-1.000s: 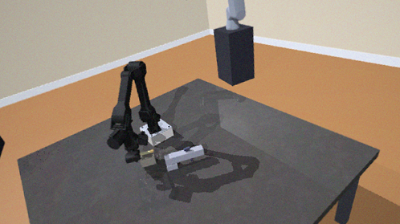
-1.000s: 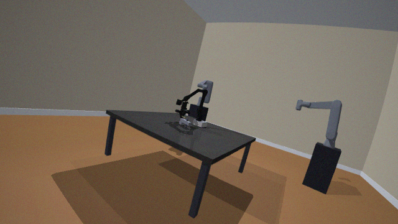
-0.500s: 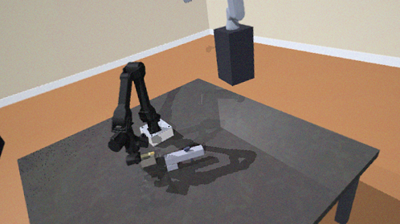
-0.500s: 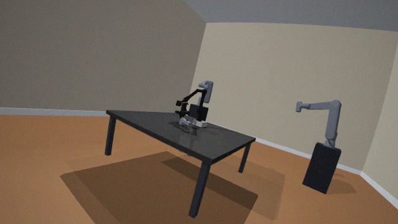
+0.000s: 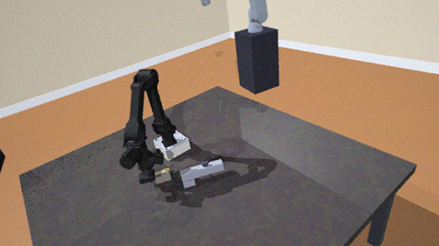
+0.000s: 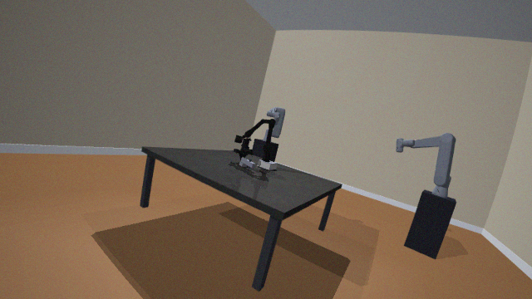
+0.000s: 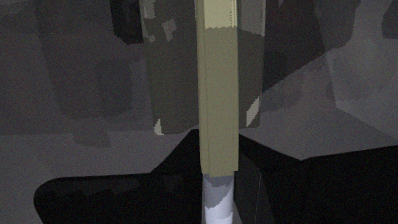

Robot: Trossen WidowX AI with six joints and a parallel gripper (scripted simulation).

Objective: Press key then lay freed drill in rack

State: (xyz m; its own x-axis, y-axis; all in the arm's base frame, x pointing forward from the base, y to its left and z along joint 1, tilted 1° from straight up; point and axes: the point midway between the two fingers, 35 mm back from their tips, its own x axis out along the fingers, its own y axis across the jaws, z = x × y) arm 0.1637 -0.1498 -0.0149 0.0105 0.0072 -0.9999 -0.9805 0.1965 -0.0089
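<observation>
The drill lies 10 mm ahead of my gripper tip, 40 mm to the left of it and 30 mm above it. Also, from my gripper tip: small key 120 mm ahead, 230 mm to the left, 40 mm above; then rack 10 mm ahead, 50 mm to the left, 10 mm above; then grey housing block 110 mm ahead, 200 mm to the left, 30 mm above.
</observation>
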